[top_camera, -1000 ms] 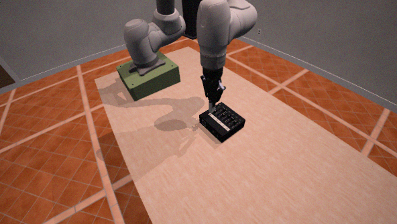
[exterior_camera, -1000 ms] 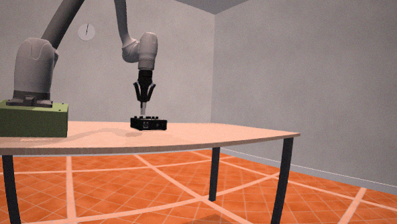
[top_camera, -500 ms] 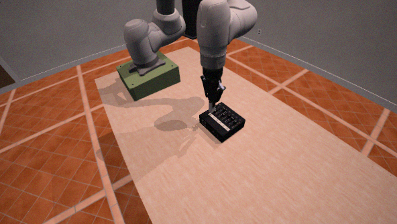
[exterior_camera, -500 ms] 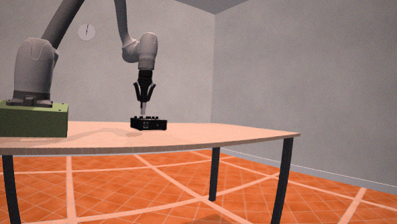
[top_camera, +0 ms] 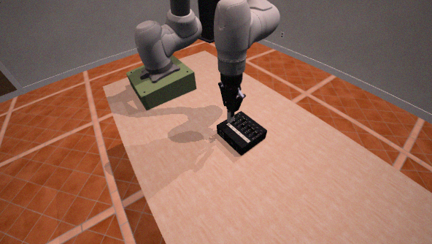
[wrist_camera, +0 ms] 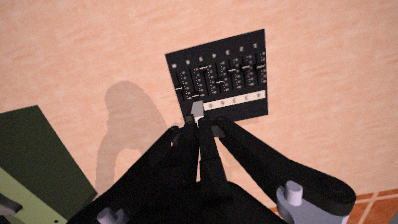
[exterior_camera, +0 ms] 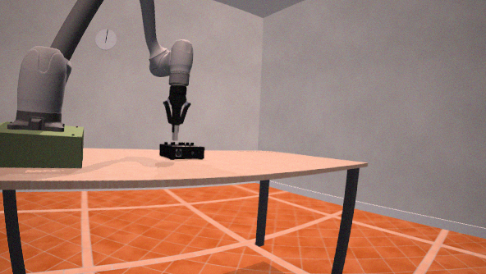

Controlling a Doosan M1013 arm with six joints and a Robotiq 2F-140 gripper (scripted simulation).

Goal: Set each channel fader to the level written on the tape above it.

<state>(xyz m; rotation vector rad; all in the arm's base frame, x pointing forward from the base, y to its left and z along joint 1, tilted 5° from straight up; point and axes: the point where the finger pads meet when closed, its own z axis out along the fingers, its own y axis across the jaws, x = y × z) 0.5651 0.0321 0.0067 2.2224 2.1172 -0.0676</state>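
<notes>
Right now my hand is 2 cm past the fader cap, 4 cm to the right of it and 4 cm above it.
</notes>
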